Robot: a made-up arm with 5 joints.
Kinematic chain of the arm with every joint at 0, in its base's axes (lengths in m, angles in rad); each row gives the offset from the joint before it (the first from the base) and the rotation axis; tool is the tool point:
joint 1: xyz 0 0 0.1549 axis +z
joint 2: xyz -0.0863 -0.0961 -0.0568 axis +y
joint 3: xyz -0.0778 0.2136 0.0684 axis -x
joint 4: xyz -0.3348 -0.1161 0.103 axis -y
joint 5: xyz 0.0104 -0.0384 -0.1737 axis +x
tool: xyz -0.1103 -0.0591 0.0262
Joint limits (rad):
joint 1: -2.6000..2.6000
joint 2: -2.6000..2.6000
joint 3: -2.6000..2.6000
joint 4: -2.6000..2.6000
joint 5: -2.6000..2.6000
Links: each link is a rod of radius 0.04 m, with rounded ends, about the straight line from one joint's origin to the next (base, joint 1, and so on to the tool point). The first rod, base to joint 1, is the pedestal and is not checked.
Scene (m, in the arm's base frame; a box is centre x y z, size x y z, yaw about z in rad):
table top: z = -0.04
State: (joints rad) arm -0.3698 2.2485 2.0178 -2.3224 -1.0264
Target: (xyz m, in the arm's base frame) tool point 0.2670 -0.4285 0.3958
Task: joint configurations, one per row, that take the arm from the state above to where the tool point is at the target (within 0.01 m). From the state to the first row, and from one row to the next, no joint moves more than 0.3 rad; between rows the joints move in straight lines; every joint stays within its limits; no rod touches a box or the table.
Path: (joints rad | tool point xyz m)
1: -0.6422 2.2165 1.9104 -2.2311 -1.0047 | 0.4754 0.1528 0.3636
2: -0.9145 2.1845 1.8030 -2.1398 -0.9831 | 0.5054 -0.0082 0.3677
3: -1.1869 2.1526 1.6956 -2.0485 -0.9614 | 0.4783 -0.1727 0.3743
4: -1.4592 2.1206 1.5882 -1.9572 -0.9398 | 0.3956 -0.3192 0.3836
5: -1.7316 2.0886 1.4808 -1.8659 -0.9181 | 0.2670 -0.4285 0.3958

